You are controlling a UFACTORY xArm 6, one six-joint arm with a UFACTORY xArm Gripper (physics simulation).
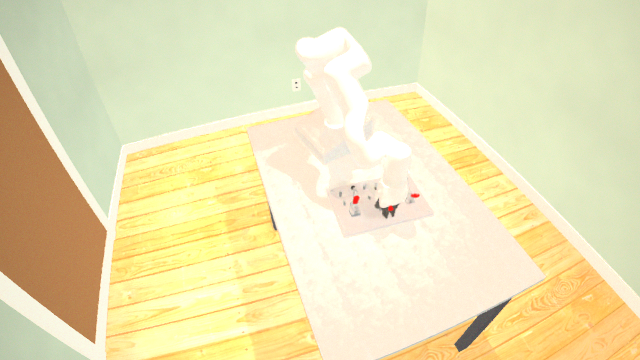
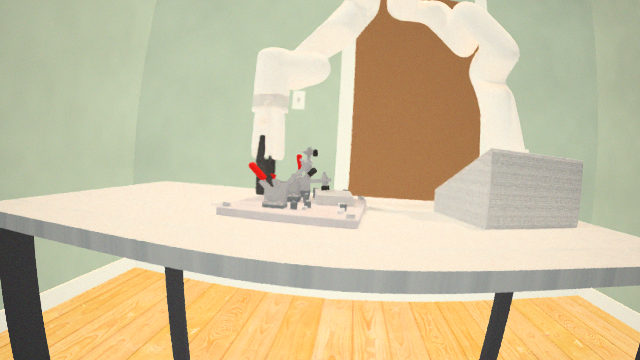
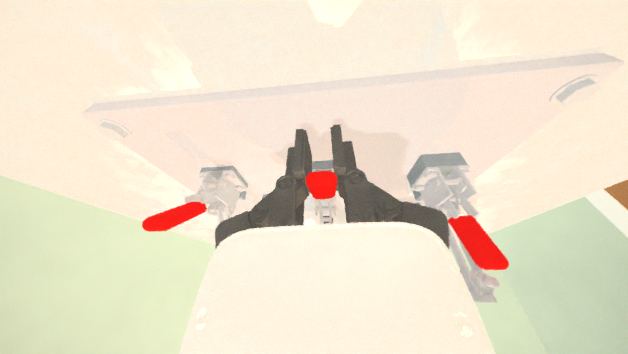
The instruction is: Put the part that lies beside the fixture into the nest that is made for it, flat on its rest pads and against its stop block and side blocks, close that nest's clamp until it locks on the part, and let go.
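My gripper is shut on the red handle of the middle clamp. The handle lies between the fingers, with the fingertips reaching past it over the fixture's base plate. A pale block, which looks like the part, lies on the plate on the robot-base side of the clamps. A black-tipped clamp spindle shows right by its top; contact cannot be told. The block's seating on pads and against stop and side blocks cannot be made out.
Two other clamps flank the gripper, with red handles: one stands upright, the other slants outward. Small blocks stand on the plate. A grey wedge-shaped box stands near the robot base.
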